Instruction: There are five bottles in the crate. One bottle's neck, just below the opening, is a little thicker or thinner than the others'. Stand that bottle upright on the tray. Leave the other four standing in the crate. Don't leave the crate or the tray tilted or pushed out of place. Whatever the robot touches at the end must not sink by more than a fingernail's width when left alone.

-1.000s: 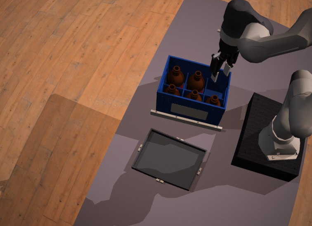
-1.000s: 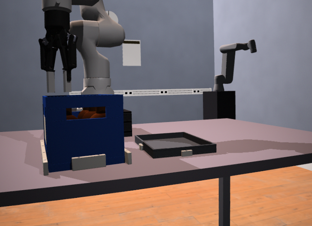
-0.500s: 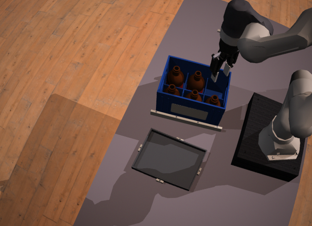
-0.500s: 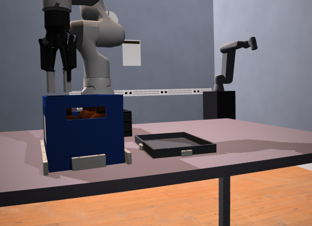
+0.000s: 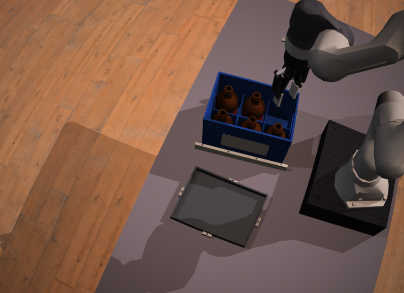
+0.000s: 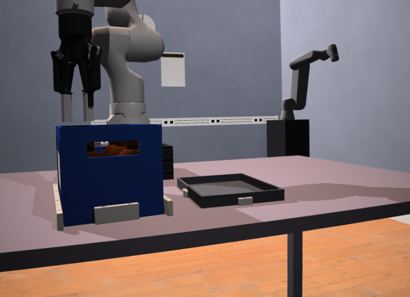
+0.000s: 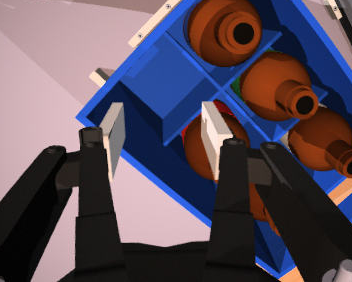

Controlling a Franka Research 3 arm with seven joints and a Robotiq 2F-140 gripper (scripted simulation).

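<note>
My hand is 130 mm above the bottle and 90 mm to the right of it. Also, from my hand: crate (130 mm below, 90 mm ahead, 40 mm to the left); then dark tray (330 mm to the left, 200 mm below, 120 mm ahead).
</note>
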